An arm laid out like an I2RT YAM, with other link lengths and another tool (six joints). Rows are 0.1 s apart.
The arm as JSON. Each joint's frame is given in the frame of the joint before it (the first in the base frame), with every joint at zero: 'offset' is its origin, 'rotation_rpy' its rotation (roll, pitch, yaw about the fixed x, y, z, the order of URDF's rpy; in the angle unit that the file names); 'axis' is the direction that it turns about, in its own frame. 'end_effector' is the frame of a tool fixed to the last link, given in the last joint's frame.
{
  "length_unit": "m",
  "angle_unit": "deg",
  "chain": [
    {
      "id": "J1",
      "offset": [
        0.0,
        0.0,
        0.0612
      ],
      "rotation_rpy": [
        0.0,
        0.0,
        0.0
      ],
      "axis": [
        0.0,
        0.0,
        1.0
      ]
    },
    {
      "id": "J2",
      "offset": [
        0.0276,
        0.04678,
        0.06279
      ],
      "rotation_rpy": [
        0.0,
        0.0,
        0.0
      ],
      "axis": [
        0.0,
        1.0,
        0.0
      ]
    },
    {
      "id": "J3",
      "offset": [
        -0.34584,
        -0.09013,
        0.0
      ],
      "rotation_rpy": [
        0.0,
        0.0,
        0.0
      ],
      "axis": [
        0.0,
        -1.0,
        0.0
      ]
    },
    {
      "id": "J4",
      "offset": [
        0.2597,
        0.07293,
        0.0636
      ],
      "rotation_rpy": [
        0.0,
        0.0,
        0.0
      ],
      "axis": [
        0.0,
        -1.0,
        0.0
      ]
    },
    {
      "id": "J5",
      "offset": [
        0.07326,
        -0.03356,
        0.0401
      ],
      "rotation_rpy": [
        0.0,
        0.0,
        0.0
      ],
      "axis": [
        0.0,
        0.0,
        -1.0
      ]
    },
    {
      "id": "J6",
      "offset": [
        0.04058,
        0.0,
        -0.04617
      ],
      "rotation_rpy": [
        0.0,
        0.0,
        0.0
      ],
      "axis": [
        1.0,
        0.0,
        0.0
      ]
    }
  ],
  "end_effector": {
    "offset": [
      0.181,
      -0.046,
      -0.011
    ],
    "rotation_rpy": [
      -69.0,
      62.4,
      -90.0
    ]
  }
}
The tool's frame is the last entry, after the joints.
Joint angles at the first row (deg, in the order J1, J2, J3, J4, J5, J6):
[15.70, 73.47, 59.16, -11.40, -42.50, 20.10]
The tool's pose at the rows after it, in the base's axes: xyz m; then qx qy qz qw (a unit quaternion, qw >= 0):
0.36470, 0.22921, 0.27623, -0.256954, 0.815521, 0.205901, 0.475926
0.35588, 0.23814, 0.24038, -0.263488, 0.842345, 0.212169, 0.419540
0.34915, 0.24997, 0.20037, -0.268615, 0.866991, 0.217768, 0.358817
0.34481, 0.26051, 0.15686, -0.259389, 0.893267, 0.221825, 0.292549
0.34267, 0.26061, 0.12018, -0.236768, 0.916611, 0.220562, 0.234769
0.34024, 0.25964, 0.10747, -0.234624, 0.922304, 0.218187, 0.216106
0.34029, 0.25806, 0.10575, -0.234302, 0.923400, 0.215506, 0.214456
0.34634, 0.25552, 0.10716, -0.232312, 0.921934, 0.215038, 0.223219
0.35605, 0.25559, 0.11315, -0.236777, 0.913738, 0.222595, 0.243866
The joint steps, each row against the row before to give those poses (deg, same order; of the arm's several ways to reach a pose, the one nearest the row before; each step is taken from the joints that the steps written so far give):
[0.81, 2.41, -0.01, -4.52, 0.18, 0.04]
[1.55, 3.56, -0.02, -3.43, 0.02, 0.09]
[1.86, 5.05, 0.01, -1.95, 0.06, 0.61]
[1.51, 6.18, -0.01, -0.41, 0.11, 2.36]
[-0.02, 5.29, 0.01, -0.36, -0.02, 2.56]
[0.00, 1.75, -0.01, -0.54, 0.00, -0.05]
[-0.09, 0.13, 0.00, -0.24, 0.24, -0.17]
[-0.63, 0.00, 0.03, 0.72, -0.04, -0.33]
[-0.90, -0.11, 0.00, 1.79, -1.12, -1.11]

